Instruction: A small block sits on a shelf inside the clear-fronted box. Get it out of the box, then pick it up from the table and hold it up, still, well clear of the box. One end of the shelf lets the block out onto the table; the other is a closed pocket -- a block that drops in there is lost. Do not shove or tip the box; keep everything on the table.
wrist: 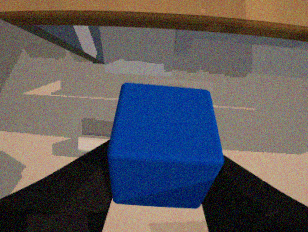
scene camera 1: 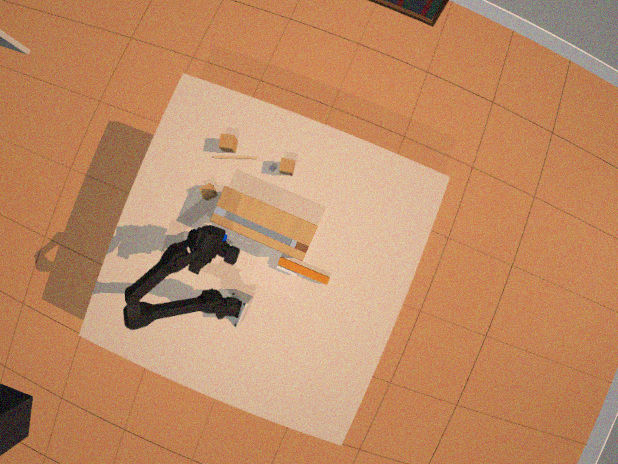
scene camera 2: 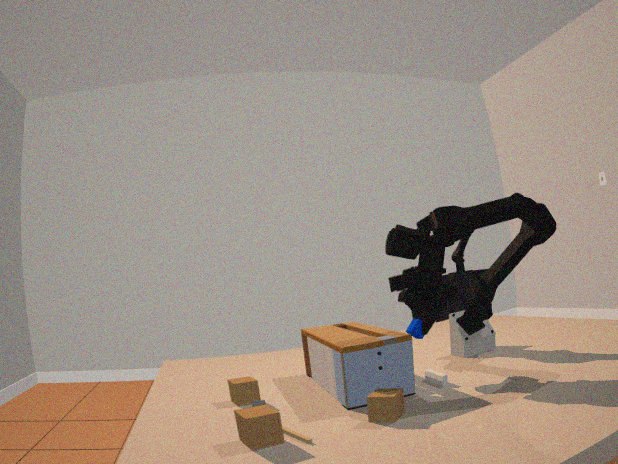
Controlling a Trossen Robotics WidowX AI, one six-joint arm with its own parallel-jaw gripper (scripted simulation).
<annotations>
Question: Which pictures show the box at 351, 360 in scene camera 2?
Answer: The wrist view, scene camera 1 and scene camera 2: all of them.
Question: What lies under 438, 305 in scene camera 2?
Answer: My gripper.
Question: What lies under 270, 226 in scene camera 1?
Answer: A box.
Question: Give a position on a blue block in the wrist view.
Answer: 165, 150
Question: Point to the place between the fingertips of my gripper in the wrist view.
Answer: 158, 152
</annotations>
